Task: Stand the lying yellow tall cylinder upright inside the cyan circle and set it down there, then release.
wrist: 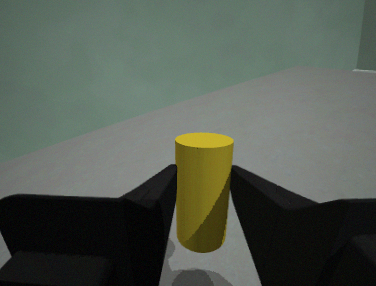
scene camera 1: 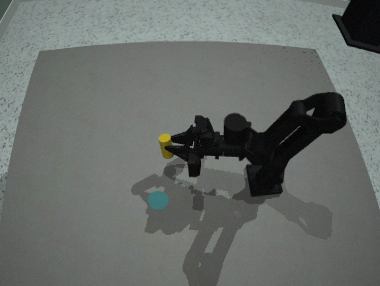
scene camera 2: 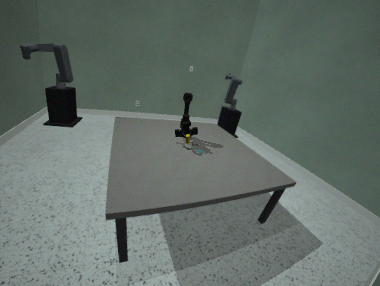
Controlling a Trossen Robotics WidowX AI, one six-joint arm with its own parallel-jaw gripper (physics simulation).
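Seen in the pictures: gripper, fingertip midpoint: (wrist: 203,172) (scene camera 1: 165,143) (scene camera 2: 187,137); arm's base, link origin: (scene camera 1: 266,179).
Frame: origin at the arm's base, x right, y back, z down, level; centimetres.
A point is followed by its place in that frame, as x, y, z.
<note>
The yellow tall cylinder (scene camera 1: 164,150) {3.9, -31.7, -8.4} (scene camera 2: 188,140) {5.0, -32.6, -7.4} (wrist: 202,215) {5.0, -29.5, -7.9} is upright between the fingertips, its flat top facing up. My gripper (scene camera 1: 169,142) {5.7, -31.5, -9.2} (wrist: 203,172) {5.7, -31.5, -9.2} is shut on it, with one finger on each side of its upper part. The cylinder appears raised above the table, its lower end apart from the shadows below. The cyan circle (scene camera 1: 158,200) {-7.4, -32.8, 1.4} (scene camera 2: 200,151) {-7.0, -33.4, 1.4} lies flat on the table. In scene camera 1 it is below the cylinder in the picture, apart from it and within the arm's shadow. The circle does not show in the wrist view.
The grey table (scene camera 1: 90,100) {27.4, -60.1, 1.5} (scene camera 2: 150,185) {35.1, -74.2, 1.5} carries the arm's black base (scene camera 1: 265,187) {-2.9, -0.8, -0.7} to the right of the gripper in scene camera 1. Two other robot arms on black pedestals (scene camera 2: 61,106) (scene camera 2: 229,120) stand on the floor beyond the table.
</note>
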